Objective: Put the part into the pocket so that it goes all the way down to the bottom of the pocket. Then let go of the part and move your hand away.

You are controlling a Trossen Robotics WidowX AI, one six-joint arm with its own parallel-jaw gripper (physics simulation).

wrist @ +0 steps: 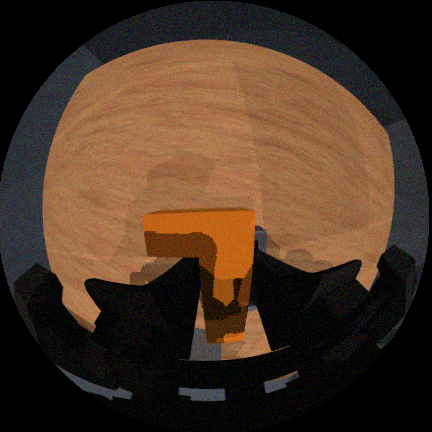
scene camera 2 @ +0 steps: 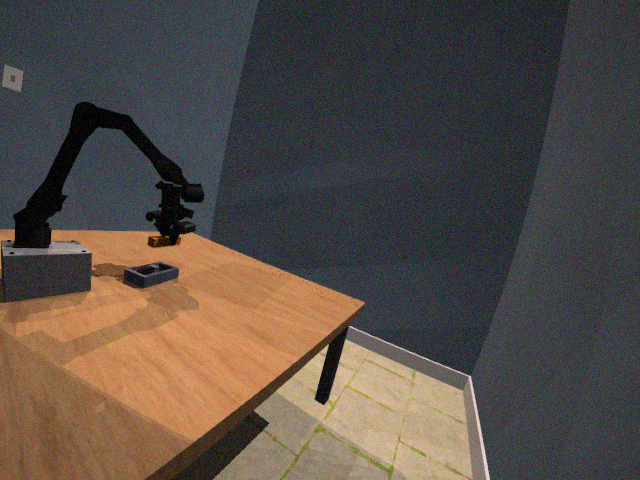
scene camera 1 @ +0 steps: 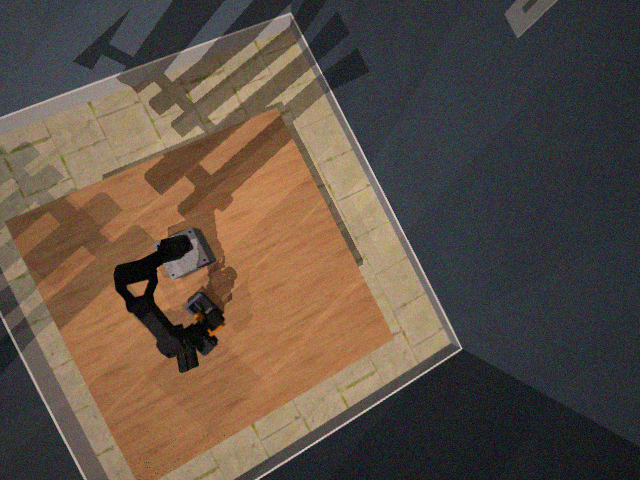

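Pixels of known places: gripper, between the fingertips: (wrist: pixel 221 249) (scene camera 2: pixel 170 244) (scene camera 1: pixel 211 325); arm's base, origin of its link: (scene camera 2: pixel 31 245) (scene camera 1: pixel 182 245).
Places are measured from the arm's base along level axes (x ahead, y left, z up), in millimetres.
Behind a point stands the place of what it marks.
The orange L-shaped part (scene camera 1: pixel 216 329) {x 373, y -3, z 35 mm} (scene camera 2: pixel 156 241) {x 292, y -61, z 24 mm} (wrist: pixel 232 237) {x 374, y -25, z 33 mm} is held level, well above the table. My gripper (scene camera 2: pixel 171 239) {x 355, y -25, z 4 mm} (wrist: pixel 221 249) {x 355, y -25, z 4 mm} is shut on one leg of it; the other leg sticks out to the left in the wrist view. The dark grey block with the pocket (scene camera 1: pixel 194 305) {x 251, y -100, z -100 mm} (scene camera 2: pixel 141 279) {x 234, y -121, z -79 mm} (wrist: pixel 260 234) {x 362, y -77, z -69 mm} lies on the table lower than the part, with a gap between them. In the wrist view the part and right finger hide most of the block, and a corner shows right of the part. In scene camera 1 the arm partly covers the block. Exact alignment cannot be told.
The grey base box (scene camera 1: pixel 181 268) {x 87, y -42, z 1 mm} (scene camera 2: pixel 46 272) {x 22, y -99, z -41 mm} of the arm stands near the block on the wooden table (scene camera 1: pixel 289 289) {x 373, y 316, z -105 mm} (scene camera 2: pixel 232 330) {x 325, y -456, z -105 mm} (wrist: pixel 200 100) {x 558, y 63, z -105 mm}. Shadows of the arm fall on the table. A table edge runs along the right in scene camera 2.
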